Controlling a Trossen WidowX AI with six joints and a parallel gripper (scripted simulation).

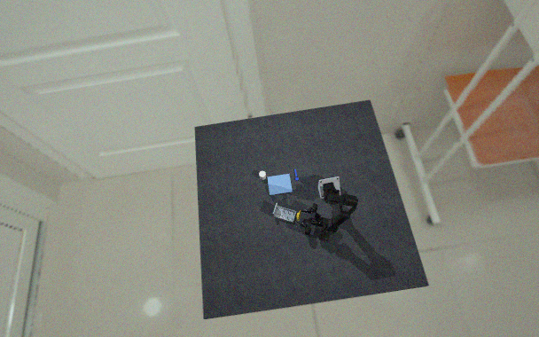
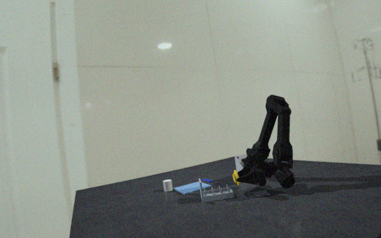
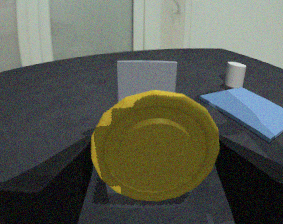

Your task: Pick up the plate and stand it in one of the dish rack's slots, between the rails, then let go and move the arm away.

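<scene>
The grey dish rack is 7 cm ahead of my gripper tip, 4 cm to the right of it and 4 cm below it. The rest, counted from my gripper tip: blue spoon (5 cm behind, 29 cm to the right, 6 cm below); then yellow plate (1 cm behind); then white cup (17 cm ahead, 32 cm to the right, 4 cm below).
</scene>
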